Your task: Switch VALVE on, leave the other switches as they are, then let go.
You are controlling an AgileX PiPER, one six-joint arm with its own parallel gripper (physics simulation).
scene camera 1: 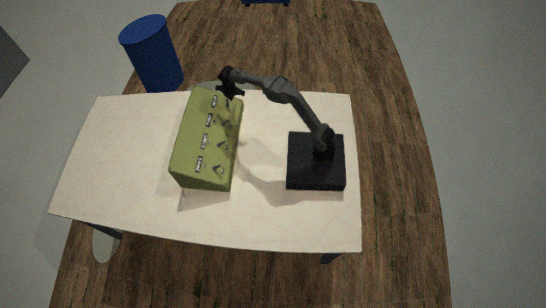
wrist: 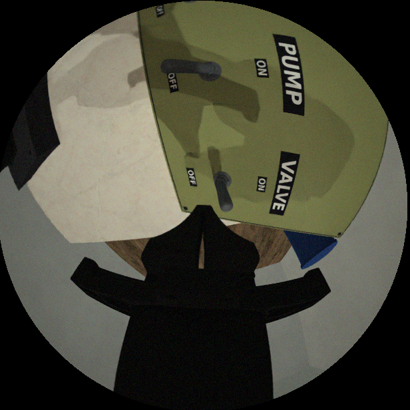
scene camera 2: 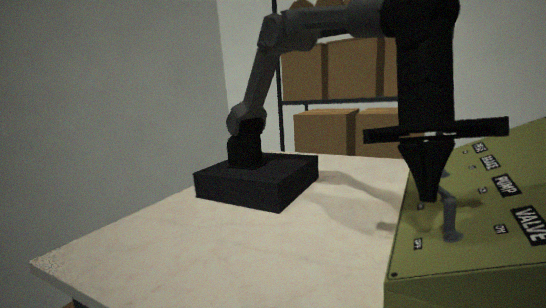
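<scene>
The green switch panel [scene camera 1: 192, 135] [scene camera 2: 500, 260] [wrist: 325, 125] carries a row of grey levers. The VALVE lever [scene camera 2: 452, 222] [wrist: 224, 194] stands up from the panel between its OFF label [wrist: 191, 177] and ON label [wrist: 261, 184], tilted fully to neither. The PUMP lever [wrist: 187, 67] leans to its OFF side. The BRAKE lever [scene camera 1: 223, 145] and DRIVE lever [scene camera 1: 219, 169] show small; their settings are hard to read. My gripper [scene camera 2: 428, 199] [wrist: 203, 214] is shut with nothing between the fingertips, which are close to the VALVE lever on its OFF side, apart from it in the wrist view.
The panel stands on a pale table [scene camera 1: 125, 150] [scene camera 2: 200, 250], facing the black arm base [scene camera 1: 316, 172] [scene camera 2: 240, 185]. A blue cylinder [scene camera 1: 155, 57] [wrist: 310, 247] stands beyond the table's edge near the VALVE end. Cardboard boxes [scene camera 2: 325, 132] sit on a rack behind the arm.
</scene>
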